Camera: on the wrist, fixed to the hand. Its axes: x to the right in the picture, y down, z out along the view.
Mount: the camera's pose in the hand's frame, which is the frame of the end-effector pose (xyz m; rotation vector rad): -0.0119 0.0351 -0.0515 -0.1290 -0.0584 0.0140
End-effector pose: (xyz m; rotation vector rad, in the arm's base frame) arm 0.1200 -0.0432 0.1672 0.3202 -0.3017 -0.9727
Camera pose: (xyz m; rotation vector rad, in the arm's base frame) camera 0.1602 -0.0081 0.1329 0.1721 -0.2925 -0.9840
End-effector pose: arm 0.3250 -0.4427 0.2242 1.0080 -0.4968 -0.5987
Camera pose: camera 0.3571 -0.3884 0.2309 0.8661 -0.5099 -0.6411
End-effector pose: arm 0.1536 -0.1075 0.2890 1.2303 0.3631 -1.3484
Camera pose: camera 0.2026 -0.0676 0.2944 1.0827 0.3934 -1.3254
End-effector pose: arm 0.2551 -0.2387 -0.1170 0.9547 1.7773 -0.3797
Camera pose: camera 0.2503 -0.1882 -0.0788 0.8563 1.7196 -0.2778
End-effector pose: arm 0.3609 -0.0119 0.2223 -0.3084 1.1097 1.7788
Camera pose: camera 0.3241 -0.0635 0.2206 -0.3247 0.9602 1.8641
